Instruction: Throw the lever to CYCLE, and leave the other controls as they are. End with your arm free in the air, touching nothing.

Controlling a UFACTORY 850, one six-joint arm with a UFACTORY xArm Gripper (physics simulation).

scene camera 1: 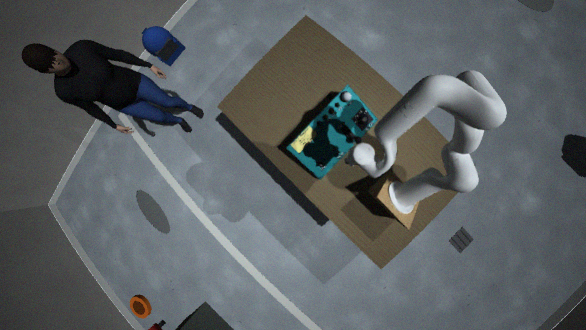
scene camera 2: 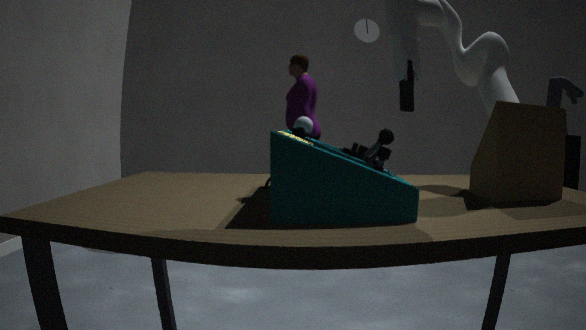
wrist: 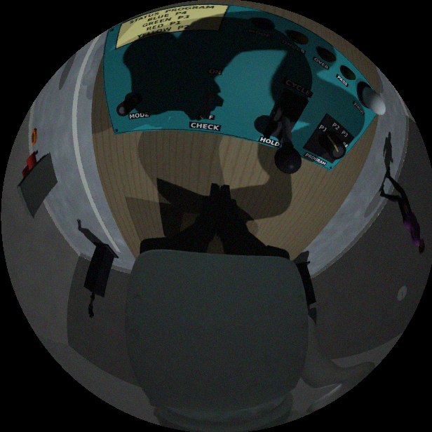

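The teal control box (scene camera 1: 356, 92) (scene camera 2: 340, 192) (wrist: 245, 100) sits on the table, its panel sloping down toward the arm's base. The black ball-ended lever (scene camera 2: 385, 136) (wrist: 288, 159) leans to the HOLD end of its slot; the CYCLE label (wrist: 298, 87) is at the slot's other end. My gripper (scene camera 2: 407, 108) (wrist: 217, 195) is shut and empty. It hangs in the air above and to the arm-base side of the lever, apart from it. In scene camera 1 the arm's wrist mostly hides the fingers.
The panel also bears a MODE knob (wrist: 129, 105), a shadowed CHECK toggle (wrist: 215, 101), a PROGRAM knob (wrist: 337, 150) and a pale STATUS dome (scene camera 1: 345, 96) (scene camera 2: 303, 124) (wrist: 372, 98). The wooden base block (scene camera 2: 520, 155) stands beyond. A person in black (scene camera 1: 100, 77) stands off the table's side.
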